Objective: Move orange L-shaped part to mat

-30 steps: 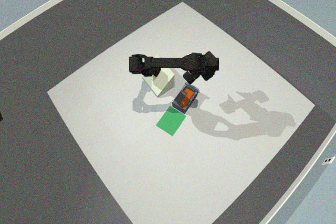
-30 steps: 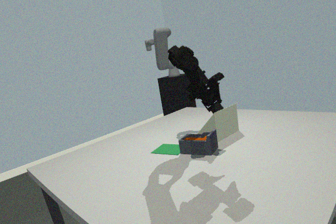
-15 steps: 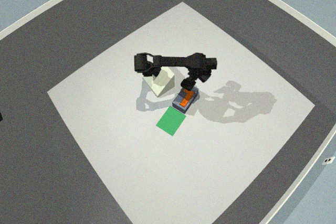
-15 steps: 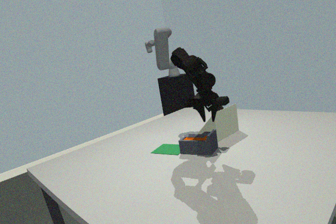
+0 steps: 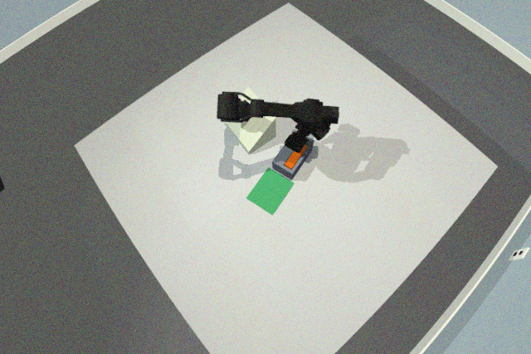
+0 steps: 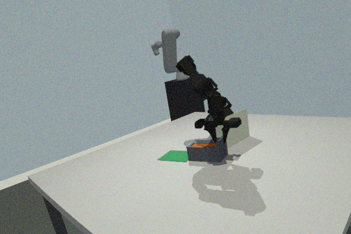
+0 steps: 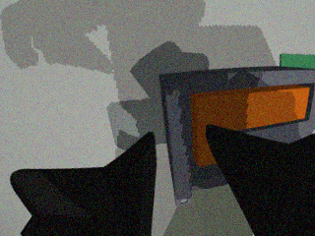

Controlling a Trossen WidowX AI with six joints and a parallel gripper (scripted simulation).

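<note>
Now: the orange L-shaped part 50 mm to the right of my gripper tip, 20 mm below it and 10 mm ahead of it. From my gripper tip the other things lie so: green mat: 220 mm to the right, 90 mm below, 50 mm ahead.
</note>
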